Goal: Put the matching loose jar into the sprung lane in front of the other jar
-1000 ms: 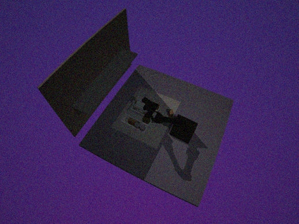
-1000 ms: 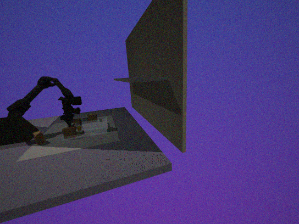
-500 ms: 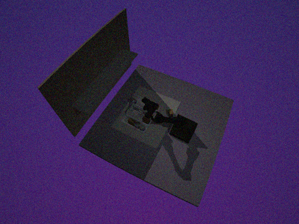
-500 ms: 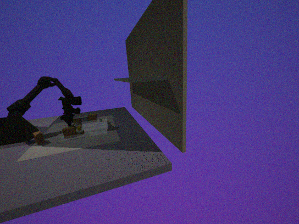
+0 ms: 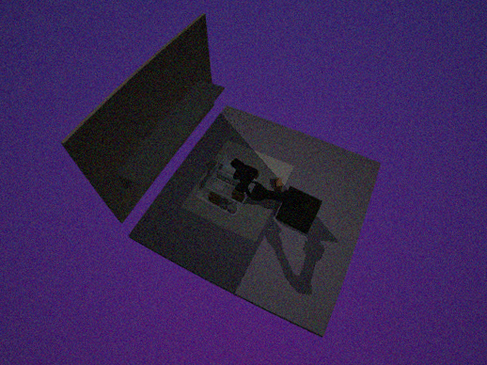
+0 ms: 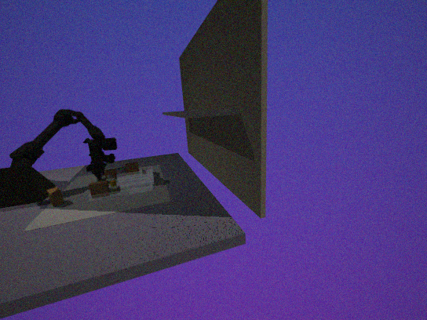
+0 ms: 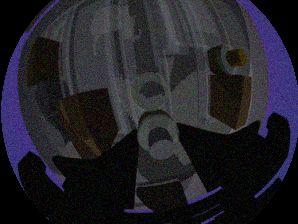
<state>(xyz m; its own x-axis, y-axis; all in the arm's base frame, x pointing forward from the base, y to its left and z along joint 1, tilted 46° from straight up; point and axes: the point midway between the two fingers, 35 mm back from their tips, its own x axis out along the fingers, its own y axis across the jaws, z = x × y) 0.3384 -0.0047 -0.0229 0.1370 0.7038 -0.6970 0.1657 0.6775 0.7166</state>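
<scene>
Right now my gripper tip is 15 cm short of the pale rack, 5 cm to the left of it and 3 cm above it. Round my gripper tip: shelf (50 cm ahead, 32 cm above, 7 cm to the right).
</scene>
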